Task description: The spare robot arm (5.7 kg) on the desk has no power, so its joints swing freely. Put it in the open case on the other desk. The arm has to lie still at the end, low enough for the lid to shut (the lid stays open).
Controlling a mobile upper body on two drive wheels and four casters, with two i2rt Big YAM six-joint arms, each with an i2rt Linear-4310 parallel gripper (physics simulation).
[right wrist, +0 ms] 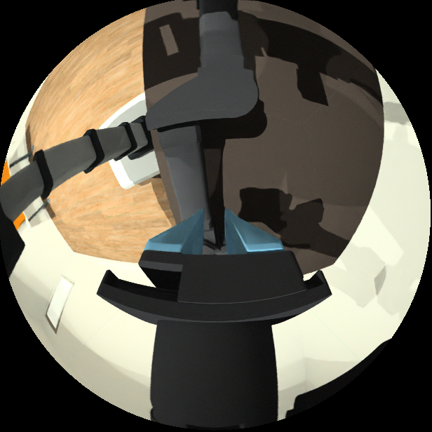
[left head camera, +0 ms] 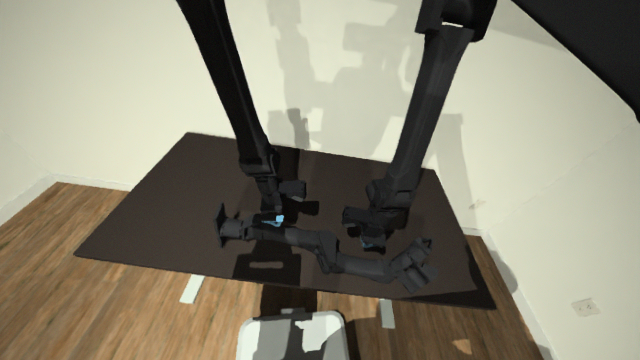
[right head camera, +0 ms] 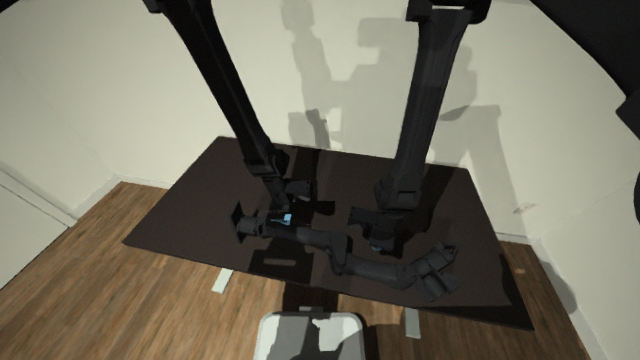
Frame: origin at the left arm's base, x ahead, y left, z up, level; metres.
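Seen in the pictures: left gripper, fingertip midpoint: (left head camera: 279, 213) (right head camera: 290, 212); right gripper, fingertip midpoint: (left head camera: 364, 243) (right head camera: 375, 246).
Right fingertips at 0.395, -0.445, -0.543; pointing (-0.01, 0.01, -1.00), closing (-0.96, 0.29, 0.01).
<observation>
A point is followed by its place in that frame, as x, y, z.
The dark grey spare arm (left head camera: 362, 267) (right head camera: 372, 270) (right wrist: 215, 95) lies stretched and bent across the dark desk (left head camera: 165, 200) @[0.694, 0.332, -0.689] (right head camera: 195, 200) @[0.681, 0.328, -0.690] (right wrist: 310, 160), base plate at the left and its own gripper at the right in both head views. My left gripper (left head camera: 272, 220) @[0.515, -0.157, -0.532] (right head camera: 281, 219) @[0.515, -0.157, -0.532] is open at the spare arm's section near the base plate; one blue finger shows, the other is hidden. My right gripper (left head camera: 372, 245) @[0.395, -0.445, -0.544] (right head camera: 379, 247) @[0.395, -0.445, -0.544] (right wrist: 214, 213) is nearly closed and empty, beside the spare arm's forearm on the wall side. The open case does not show.
A pale wall (left head camera: 125, 75) @[1.279, 0.639, -0.411] (right head camera: 125, 85) @[1.326, 0.921, -0.412] rises behind the desk. A white and grey box-shaped base (left head camera: 325, 330) @[0.235, -0.382, -1.150] (right head camera: 342, 330) @[0.241, -0.383, -1.150] stands on the wooden floor (left head camera: 125, 305) @[0.474, 0.744, -1.410] (right head camera: 150, 300) @[0.408, 0.828, -1.410] before the desk. A grey banded column (right wrist: 70, 157) crosses the left of the right wrist view.
</observation>
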